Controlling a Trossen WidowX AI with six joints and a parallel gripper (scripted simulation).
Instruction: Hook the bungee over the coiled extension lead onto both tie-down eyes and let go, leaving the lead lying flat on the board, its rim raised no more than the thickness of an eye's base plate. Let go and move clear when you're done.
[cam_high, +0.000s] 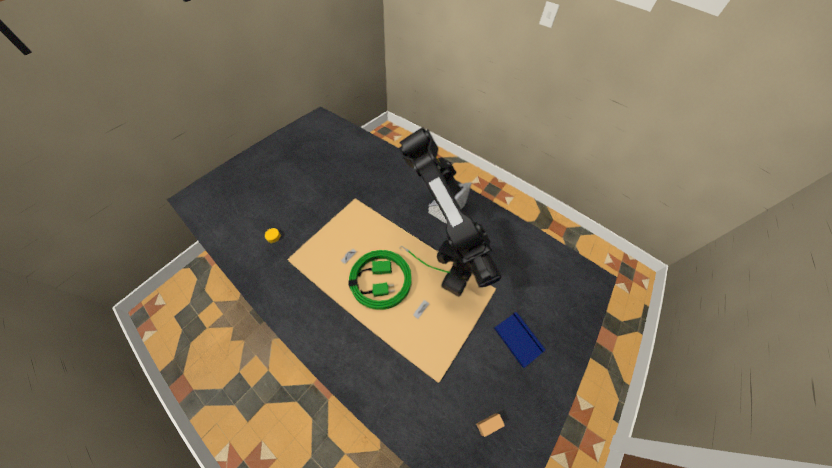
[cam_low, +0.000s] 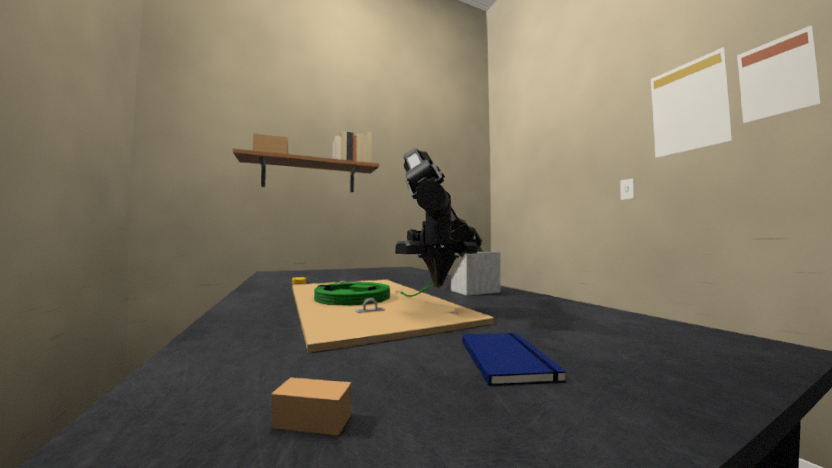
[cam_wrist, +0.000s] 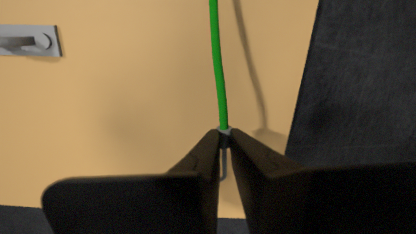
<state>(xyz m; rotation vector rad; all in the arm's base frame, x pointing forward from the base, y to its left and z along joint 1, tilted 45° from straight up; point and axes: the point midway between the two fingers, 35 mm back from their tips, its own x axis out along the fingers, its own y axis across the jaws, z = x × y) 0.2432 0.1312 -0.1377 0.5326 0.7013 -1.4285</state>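
Now: hand 20 cm to the left of the extension lead, 15 cm short of it and 7 cm above it. Also, from my hand: tan block (30 cm to the left, 28 cm ahead, 8 cm below); then yellow puck (62 cm to the right, 27 cm ahead, 8 cm below).
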